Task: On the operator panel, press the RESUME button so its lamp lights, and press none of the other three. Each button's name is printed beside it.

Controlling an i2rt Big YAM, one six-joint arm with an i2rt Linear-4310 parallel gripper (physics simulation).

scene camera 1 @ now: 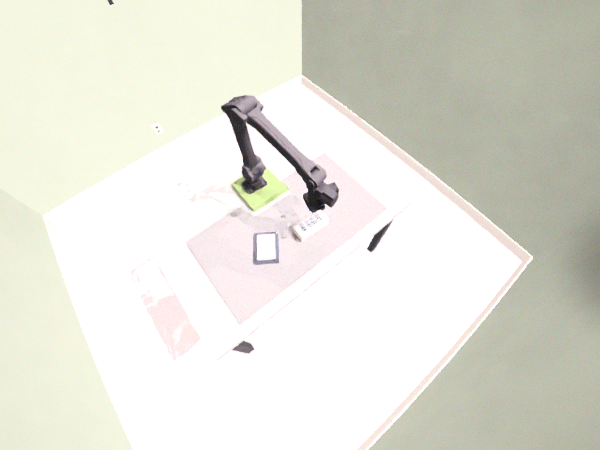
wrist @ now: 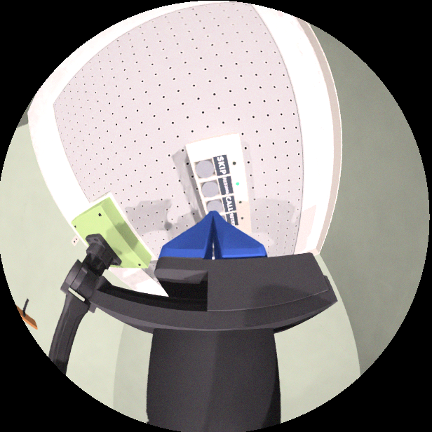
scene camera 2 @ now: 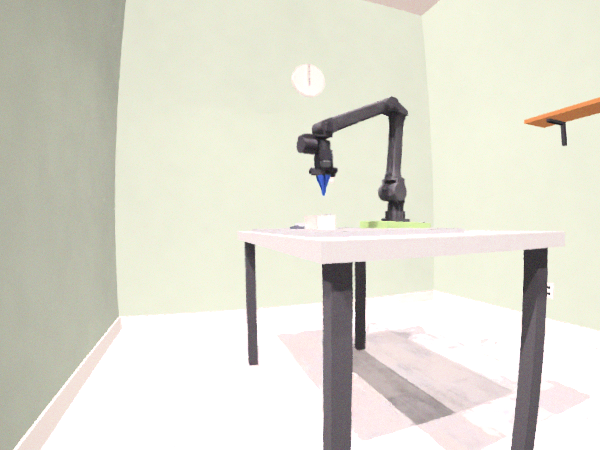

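Pixels of known places: gripper, between the fingertips: (scene camera 1: 313, 211) (scene camera 2: 323, 195); arm's base, origin of its link: (scene camera 1: 254, 184) (scene camera 2: 394, 222).
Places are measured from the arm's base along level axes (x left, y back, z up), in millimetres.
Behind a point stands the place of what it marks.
The white operator panel (scene camera 1: 300, 234) @[z 28, x 29, y -399 mm] (scene camera 2: 320, 222) @[z 2, x 190, y -398 mm] (wrist: 212, 146) lies on the table. In the wrist view a column of round grey buttons runs along it: the SKIP button (wrist: 204, 169), the RESUME button (wrist: 210, 189) and the CALL button (wrist: 215, 205). The fourth button is hidden behind the fingers; its label shows in part. The RESUME lamp (wrist: 237, 184) glows green; the SKIP lamp (wrist: 234, 163) and the CALL lamp (wrist: 240, 195) are dark. My gripper (scene camera 2: 323, 194) @[z 101, x 125, y -365 mm] (wrist: 212, 216) is shut and empty, its blue fingertips well above the panel, apart from it.
A dark-framed tablet-like object (scene camera 1: 266, 247) @[z -9, x -135, y -349 mm] lies on the perforated mat (scene camera 1: 225, 270) @[z -25, x -355, y -334 mm] (wrist: 150, 90) beside the panel. The arm's base stands on a green plate (scene camera 1: 272, 186) @[z 3, x 72, y -67 mm] (scene camera 2: 372, 224) @[z -9, x 28, y -122 mm] (wrist: 112, 225). An orange shelf (scene camera 2: 570, 114) is on the wall.
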